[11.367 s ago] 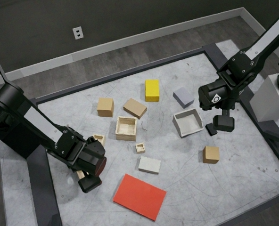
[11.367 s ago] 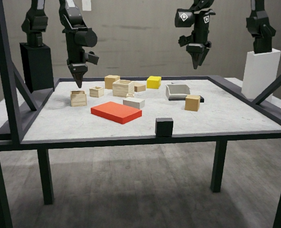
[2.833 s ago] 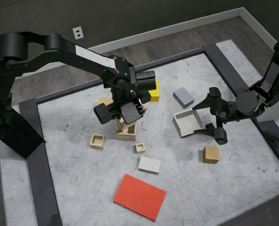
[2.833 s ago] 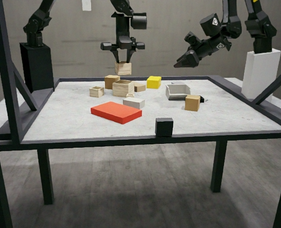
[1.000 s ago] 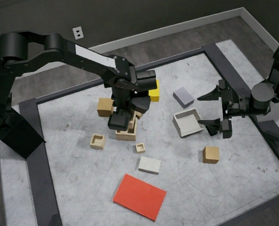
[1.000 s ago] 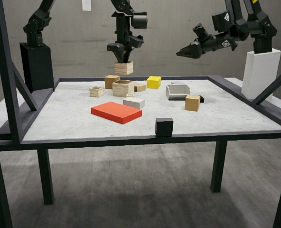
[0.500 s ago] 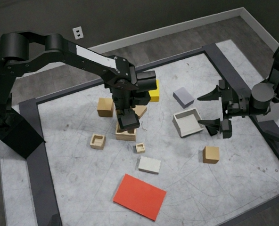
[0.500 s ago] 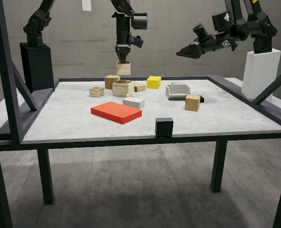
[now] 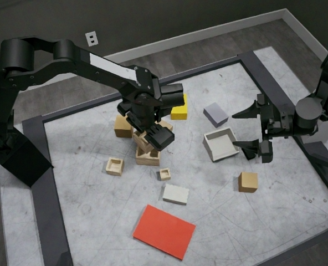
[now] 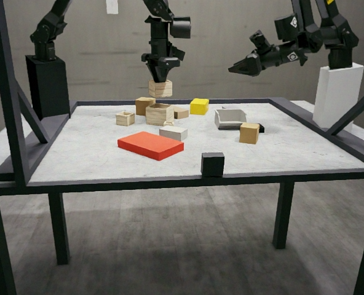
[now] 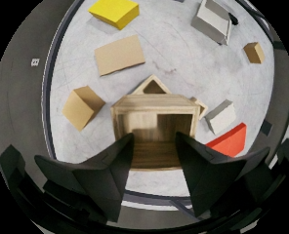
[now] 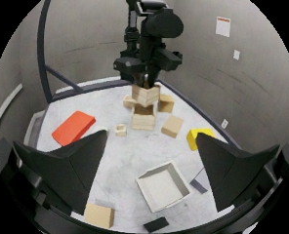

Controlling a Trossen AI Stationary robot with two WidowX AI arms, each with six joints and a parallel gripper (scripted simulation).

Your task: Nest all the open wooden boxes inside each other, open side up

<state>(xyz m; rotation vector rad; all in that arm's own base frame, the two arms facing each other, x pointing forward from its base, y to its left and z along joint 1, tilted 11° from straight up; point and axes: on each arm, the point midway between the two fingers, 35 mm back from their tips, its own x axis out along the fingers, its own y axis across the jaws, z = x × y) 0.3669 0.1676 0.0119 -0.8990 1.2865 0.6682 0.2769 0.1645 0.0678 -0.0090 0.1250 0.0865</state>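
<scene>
The tan block is 150 mm below my left hand, 100 mm ahead of it and 50 mm to the right of it. The rest, counted from my left hand: red slab (260 mm behind, 160 mm below, 10 mm to the right); then white block (160 mm behind, 150 mm below, 70 mm to the right); then white tray (250 mm to the right, 140 mm below, 10 mm behind).
</scene>
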